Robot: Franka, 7 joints.
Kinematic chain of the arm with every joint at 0, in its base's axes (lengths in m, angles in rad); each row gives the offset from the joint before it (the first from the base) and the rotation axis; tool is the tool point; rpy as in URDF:
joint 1: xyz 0 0 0.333 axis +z
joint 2: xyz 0 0 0 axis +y
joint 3: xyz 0 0 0.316 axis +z
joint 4: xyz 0.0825 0 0 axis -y
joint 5: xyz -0.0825 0 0.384 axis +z
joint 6: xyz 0 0 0 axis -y
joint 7: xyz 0.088 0 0 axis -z
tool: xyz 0 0 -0.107 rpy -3.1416 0 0
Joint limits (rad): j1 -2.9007..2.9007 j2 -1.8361..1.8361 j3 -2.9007..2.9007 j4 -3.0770..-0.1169 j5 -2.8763..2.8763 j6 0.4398..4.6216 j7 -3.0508..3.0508
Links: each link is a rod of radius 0.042 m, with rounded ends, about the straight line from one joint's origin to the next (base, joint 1, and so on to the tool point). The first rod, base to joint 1, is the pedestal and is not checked.
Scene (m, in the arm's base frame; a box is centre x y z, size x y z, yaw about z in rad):
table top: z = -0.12
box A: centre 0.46 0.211 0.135 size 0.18 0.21 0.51 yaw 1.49
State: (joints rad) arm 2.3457 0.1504 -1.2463 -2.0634 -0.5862 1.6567 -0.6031
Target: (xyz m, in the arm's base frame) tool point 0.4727 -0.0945 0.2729
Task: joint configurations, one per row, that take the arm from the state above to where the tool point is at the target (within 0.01 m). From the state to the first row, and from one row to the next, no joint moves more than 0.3 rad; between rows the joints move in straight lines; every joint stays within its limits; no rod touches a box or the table.
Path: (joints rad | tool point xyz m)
1: 2.3265 0.2066 -1.2061 -1.8187 -0.6742 1.7125 -0.5738 | 0.2678 0.5038 0.5050
2: 2.3074 0.2629 -1.1660 -1.5740 -0.7622 1.7684 -0.5445 | 0.2396 0.5564 0.6108
3: 2.2882 0.3191 -1.1258 -1.3293 -0.8502 1.8242 -0.5152 | 0.1883 0.5894 0.7142
4: 2.2691 0.3753 -1.0857 -1.0845 -0.9382 1.8800 -0.4859 | 0.1183 0.6007 0.8089
5: 2.2499 0.4316 -1.0455 -0.8398 -1.0262 1.9358 -0.4566 | 0.0363 0.5896 0.8894
6: 2.1822 0.2722 -1.2361 -1.1153 -0.9601 1.8980 -0.4859 | 0.2638 0.5057 0.8548
7: 2.1145 0.1129 -1.4267 -1.3907 -0.8940 1.8602 -0.5152 | 0.4511 0.3556 0.7666
8: 2.0467 -0.0465 -1.6173 -1.6662 -0.8279 1.8223 -0.5445 | 0.5575 0.1741 0.6245
9: 1.9790 -0.2058 -1.8079 -1.9416 -0.7619 1.7845 -0.5738 | 0.5623 0.0093 0.4480
10: 1.9113 -0.3652 -1.9985 -2.2170 -0.6958 1.7466 -0.6031 | 0.4727 -0.0945 0.2729

